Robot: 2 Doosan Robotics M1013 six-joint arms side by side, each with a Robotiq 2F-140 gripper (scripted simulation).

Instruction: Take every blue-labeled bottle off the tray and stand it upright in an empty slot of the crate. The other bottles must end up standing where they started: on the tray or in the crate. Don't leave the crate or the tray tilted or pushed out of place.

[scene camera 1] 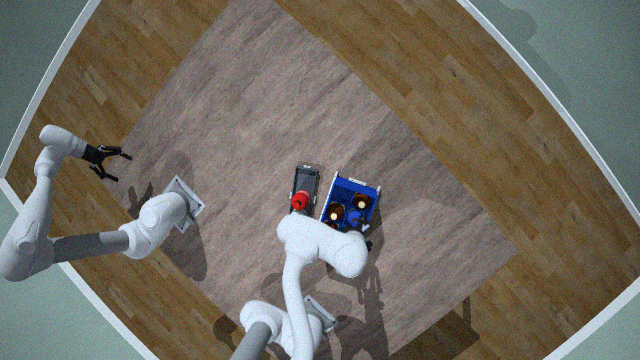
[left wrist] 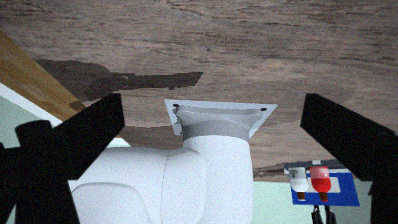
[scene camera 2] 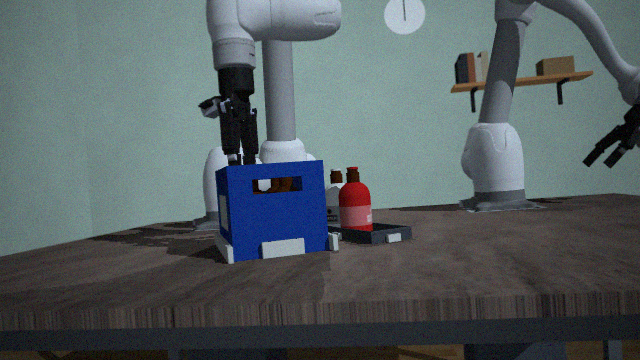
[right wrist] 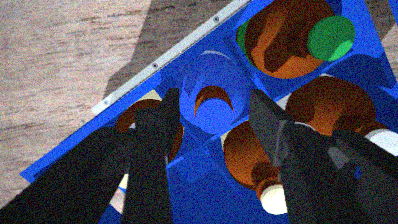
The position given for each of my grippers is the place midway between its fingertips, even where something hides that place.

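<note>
There's a blue crate (scene camera 2: 253, 219), (left wrist: 342, 193), (right wrist: 198, 178), and a dark tray (scene camera 2: 378, 235), (scene camera 1: 304, 178). I can also see a red bottle (scene camera 2: 355, 210), plus a blue-labeled bottle (right wrist: 213, 91). As for my left gripper (scene camera 1: 124, 169), (left wrist: 212, 110), it's visible to me, and so is my right gripper (right wrist: 214, 104).
</note>
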